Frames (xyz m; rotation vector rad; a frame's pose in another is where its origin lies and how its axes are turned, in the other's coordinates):
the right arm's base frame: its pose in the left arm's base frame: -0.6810 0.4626 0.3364 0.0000 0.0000 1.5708
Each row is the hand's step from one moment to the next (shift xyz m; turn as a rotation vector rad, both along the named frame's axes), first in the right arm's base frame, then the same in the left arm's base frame.
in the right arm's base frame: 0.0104 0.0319 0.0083 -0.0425 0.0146 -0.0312
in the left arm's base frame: -0.0319 0.0104 0.0083 -0.0146 -0.0425 -0.0312
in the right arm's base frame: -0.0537 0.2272 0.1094 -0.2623 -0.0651 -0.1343
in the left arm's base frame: -0.2272 -0.0537 0.1094 0.0651 -0.2623 -0.1343
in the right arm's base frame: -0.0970 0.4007 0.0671 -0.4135 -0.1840 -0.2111
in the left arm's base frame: -0.4007 -0.0970 0.0671 0.1840 -0.4135 -0.2111
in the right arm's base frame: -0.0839 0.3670 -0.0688 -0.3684 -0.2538 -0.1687
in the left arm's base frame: -0.3670 -0.0839 -0.0688 0.2538 -0.3684 -0.1687
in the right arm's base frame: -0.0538 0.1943 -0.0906 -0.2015 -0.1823 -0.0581
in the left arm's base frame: -0.1943 -0.0538 -0.0906 0.1823 -0.2015 -0.0581
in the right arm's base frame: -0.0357 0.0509 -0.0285 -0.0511 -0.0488 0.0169
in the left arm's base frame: -0.0509 -0.0357 -0.0285 0.0488 -0.0511 0.0169
